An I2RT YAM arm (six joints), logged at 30 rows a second.
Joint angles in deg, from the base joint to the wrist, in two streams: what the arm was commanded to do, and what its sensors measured. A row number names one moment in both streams.
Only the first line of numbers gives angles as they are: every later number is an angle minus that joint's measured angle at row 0.
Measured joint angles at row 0:
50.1, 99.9, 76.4, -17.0, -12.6, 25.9
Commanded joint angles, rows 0 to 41:
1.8, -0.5, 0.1, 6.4, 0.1, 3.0
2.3, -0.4, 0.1, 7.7, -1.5, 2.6
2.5, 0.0, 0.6, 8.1, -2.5, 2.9
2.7, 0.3, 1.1, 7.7, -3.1, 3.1
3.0, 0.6, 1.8, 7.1, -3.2, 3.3
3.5, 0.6, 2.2, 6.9, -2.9, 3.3
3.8, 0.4, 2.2, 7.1, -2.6, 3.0
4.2, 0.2, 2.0, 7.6, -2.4, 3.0
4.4, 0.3, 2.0, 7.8, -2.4, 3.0
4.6, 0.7, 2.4, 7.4, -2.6, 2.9
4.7, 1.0, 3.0, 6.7, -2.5, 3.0
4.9, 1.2, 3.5, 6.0, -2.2, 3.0
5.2, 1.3, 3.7, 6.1, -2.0, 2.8
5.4, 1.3, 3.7, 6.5, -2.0, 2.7
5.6, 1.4, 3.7, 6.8, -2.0, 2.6
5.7, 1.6, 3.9, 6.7, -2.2, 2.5
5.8, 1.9, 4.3, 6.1, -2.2, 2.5
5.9, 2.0, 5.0, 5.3, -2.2, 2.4
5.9, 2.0, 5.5, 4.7, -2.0, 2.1
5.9, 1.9, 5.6, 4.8, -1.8, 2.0
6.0, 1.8, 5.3, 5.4, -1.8, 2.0
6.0, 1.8, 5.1, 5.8, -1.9, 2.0
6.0, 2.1, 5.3, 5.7, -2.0, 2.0
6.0, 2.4, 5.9, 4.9, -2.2, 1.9
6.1, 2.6, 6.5, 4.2, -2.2, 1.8
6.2, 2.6, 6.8, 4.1, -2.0, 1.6
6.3, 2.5, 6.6, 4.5, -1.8, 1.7
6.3, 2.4, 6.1, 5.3, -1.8, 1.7
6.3, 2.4, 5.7, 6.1, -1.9, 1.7
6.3, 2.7, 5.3, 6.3, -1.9, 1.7
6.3, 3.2, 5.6, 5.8, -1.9, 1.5
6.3, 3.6, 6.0, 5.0, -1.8, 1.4
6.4, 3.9, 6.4, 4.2, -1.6, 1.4
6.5, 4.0, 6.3, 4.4, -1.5, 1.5
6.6, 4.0, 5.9, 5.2, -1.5, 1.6
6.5, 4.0, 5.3, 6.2, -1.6, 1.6
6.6, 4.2, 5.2, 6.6, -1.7, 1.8
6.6, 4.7, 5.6, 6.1, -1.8, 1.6
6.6, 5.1, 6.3, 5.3, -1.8, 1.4
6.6, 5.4, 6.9, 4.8, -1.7, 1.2
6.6, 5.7, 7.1, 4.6, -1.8, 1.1
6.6, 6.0, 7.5, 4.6, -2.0, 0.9
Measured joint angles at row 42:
6.5, 5.2, 6.8, 3.9, -2.0, 1.9
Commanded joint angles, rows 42 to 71:
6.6, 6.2, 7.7, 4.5, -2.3, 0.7
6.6, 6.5, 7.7, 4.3, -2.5, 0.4
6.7, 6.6, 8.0, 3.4, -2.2, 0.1
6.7, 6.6, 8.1, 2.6, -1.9, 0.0
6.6, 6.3, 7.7, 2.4, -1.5, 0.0
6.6, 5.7, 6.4, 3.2, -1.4, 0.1
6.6, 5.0, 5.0, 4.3, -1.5, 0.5
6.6, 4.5, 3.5, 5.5, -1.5, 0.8
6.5, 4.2, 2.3, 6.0, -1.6, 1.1
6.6, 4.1, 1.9, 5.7, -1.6, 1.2
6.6, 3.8, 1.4, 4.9, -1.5, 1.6
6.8, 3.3, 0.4, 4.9, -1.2, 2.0
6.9, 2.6, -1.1, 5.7, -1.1, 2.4
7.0, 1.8, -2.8, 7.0, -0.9, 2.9
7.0, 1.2, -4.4, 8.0, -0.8, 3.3
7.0, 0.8, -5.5, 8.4, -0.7, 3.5
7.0, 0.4, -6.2, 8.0, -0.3, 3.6
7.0, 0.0, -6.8, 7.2, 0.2, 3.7
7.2, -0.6, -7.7, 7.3, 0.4, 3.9
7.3, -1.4, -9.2, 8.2, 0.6, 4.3
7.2, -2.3, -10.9, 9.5, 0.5, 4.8
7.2, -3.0, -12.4, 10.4, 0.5, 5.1
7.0, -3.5, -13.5, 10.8, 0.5, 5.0
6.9, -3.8, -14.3, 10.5, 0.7, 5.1
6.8, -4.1, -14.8, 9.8, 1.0, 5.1
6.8, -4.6, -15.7, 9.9, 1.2, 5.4
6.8, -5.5, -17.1, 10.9, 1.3, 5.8
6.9, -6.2, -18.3, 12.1, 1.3, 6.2
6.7, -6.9, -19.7, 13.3, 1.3, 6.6
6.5, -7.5, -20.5, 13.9, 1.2, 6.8
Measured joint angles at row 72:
6.8, -6.5, -18.5, 11.2, 0.6, 5.4
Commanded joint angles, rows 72 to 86:
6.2, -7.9, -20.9, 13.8, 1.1, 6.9
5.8, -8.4, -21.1, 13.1, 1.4, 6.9
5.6, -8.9, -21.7, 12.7, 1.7, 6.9
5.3, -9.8, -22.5, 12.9, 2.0, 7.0
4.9, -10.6, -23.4, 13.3, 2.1, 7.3
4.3, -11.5, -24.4, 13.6, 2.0, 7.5
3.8, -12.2, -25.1, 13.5, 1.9, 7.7
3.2, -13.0, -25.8, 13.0, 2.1, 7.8
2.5, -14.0, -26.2, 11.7, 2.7, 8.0
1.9, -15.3, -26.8, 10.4, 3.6, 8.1
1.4, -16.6, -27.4, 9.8, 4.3, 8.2
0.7, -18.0, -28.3, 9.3, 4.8, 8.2
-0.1, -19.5, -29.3, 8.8, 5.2, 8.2
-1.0, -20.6, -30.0, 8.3, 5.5, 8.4
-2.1, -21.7, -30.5, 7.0, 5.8, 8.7
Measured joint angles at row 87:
-0.6, -20.1, -29.1, 9.8, 3.6, 8.0
